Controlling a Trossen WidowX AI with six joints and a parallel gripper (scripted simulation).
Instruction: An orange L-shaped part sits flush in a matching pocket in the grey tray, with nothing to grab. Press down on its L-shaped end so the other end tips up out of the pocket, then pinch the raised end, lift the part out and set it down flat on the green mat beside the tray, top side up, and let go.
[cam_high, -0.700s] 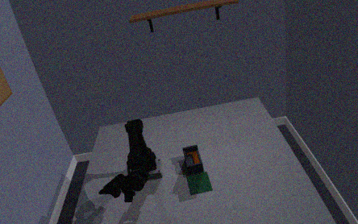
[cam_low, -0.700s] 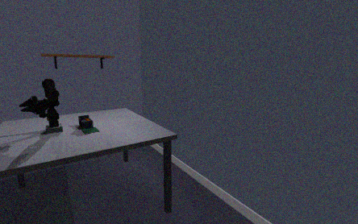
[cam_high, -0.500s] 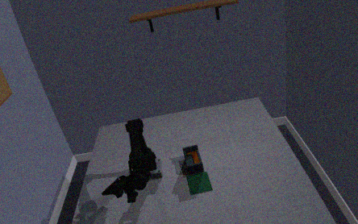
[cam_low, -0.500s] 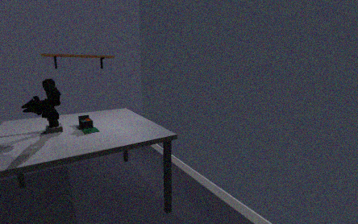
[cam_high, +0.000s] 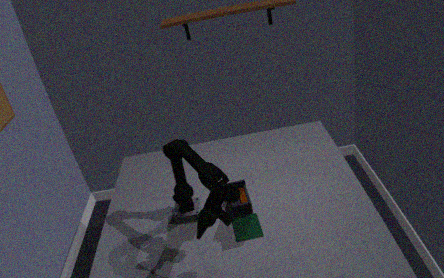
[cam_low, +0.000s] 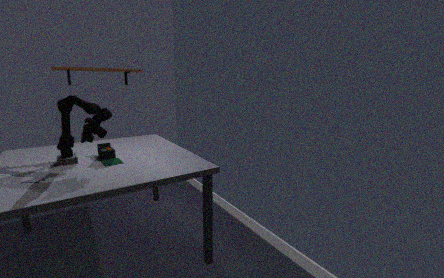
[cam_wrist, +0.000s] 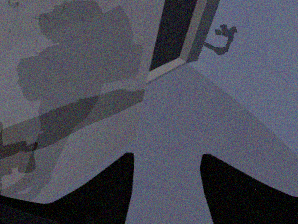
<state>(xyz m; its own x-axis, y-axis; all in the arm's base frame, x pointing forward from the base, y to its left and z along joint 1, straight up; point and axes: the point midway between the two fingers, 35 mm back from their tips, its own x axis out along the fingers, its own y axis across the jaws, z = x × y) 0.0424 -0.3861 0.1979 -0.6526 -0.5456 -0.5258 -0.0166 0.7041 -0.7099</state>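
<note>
Right now my gripper tip is 370 mm to the right of the orange L-shaped part, 230 mm short of it and 170 mm above it. Also, from my gripper tip: green mat: 240 mm below, 220 mm ahead, 200 mm to the left.
</note>
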